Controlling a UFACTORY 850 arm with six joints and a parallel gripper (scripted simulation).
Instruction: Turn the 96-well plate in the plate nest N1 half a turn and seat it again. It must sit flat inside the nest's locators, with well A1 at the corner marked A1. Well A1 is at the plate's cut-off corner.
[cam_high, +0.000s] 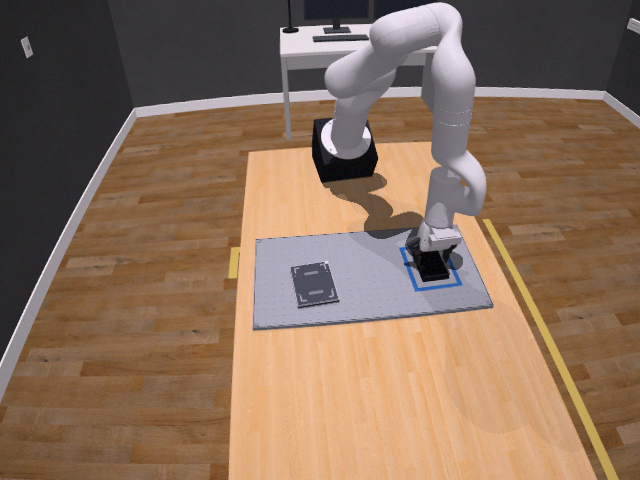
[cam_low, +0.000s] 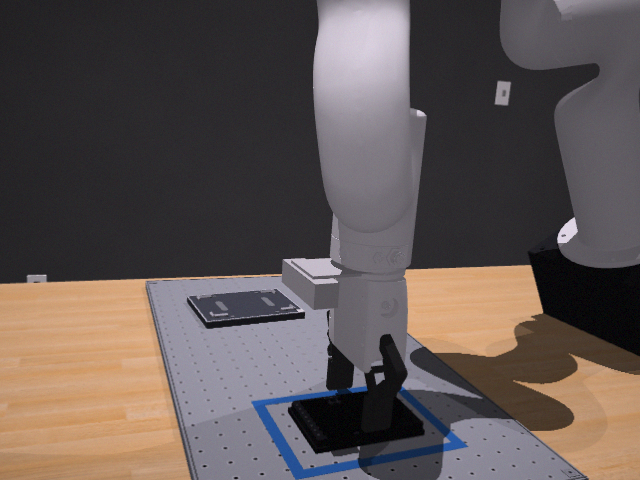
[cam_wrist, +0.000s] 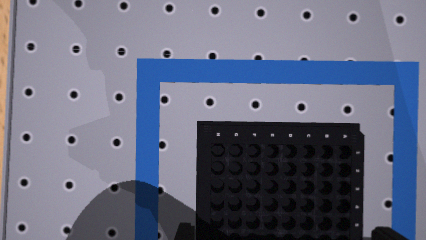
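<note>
Now: the black 96-well plate 20 mm below my hand. Round my hand: plate nest N1: 360 mm to the right, 70 mm ahead, 20 mm below.
</note>
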